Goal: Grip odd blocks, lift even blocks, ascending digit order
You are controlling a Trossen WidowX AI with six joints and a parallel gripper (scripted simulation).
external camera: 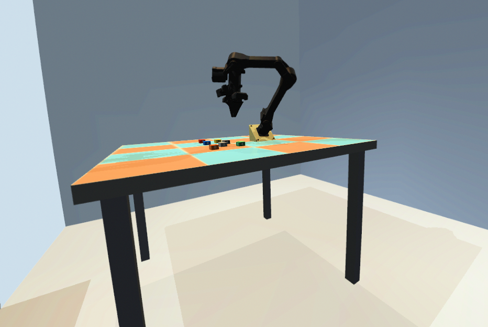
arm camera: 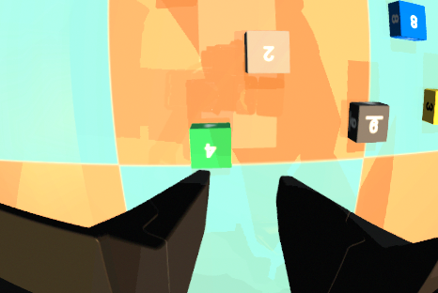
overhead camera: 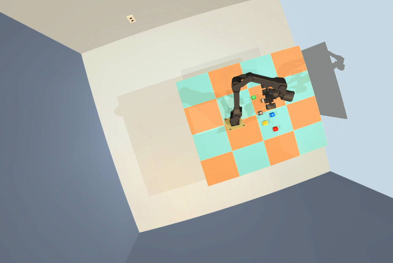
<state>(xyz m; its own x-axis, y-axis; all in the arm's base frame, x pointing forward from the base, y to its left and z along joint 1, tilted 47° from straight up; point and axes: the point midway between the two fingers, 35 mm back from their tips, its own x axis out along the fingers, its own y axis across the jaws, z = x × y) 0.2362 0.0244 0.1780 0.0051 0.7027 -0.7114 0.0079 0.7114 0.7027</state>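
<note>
My gripper tip is now 280 mm to the left of the red block, 120 mm above it and 100 mm short of it. Round my gripper tip: dark grey block 120 mm to the right, 120 mm below; blue block 160 mm to the right, 120 mm below, 100 mm ahead; green block 120 mm below, 20 mm behind, 10 mm to the left.
</note>
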